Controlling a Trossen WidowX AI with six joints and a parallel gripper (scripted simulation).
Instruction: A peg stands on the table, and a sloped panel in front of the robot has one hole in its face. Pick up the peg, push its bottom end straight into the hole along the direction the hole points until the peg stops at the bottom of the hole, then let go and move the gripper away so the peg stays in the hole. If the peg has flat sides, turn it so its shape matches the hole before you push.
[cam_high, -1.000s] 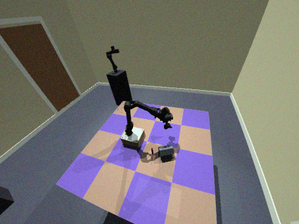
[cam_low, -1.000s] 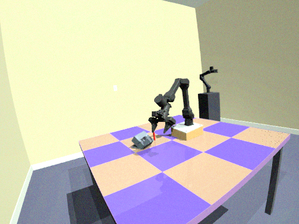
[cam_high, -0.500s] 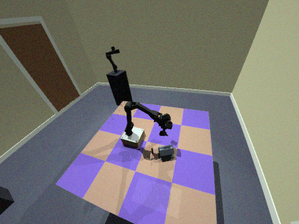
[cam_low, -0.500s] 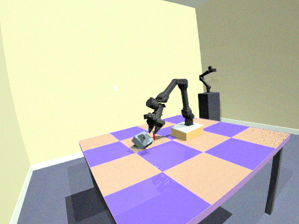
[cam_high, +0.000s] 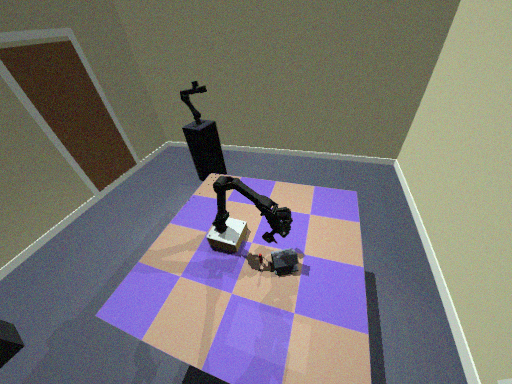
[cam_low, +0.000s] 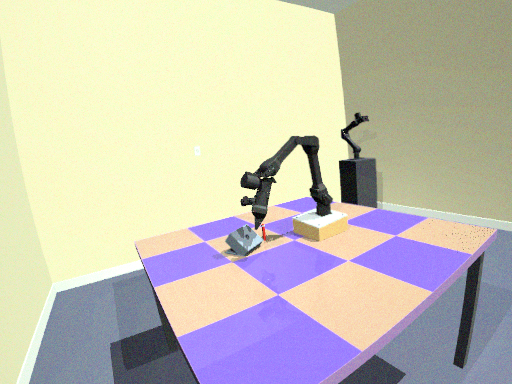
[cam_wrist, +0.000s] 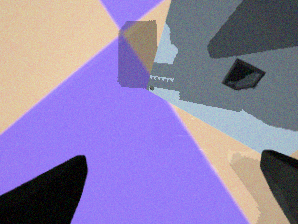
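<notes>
Now: the red peg 13 cm to the right of my gripper tip, 8 cm behind it and 6 cm below it. Also, from my gripper tip: grey sloped panel (7 cm to the right, 7 cm below, 4 cm ahead).
</notes>
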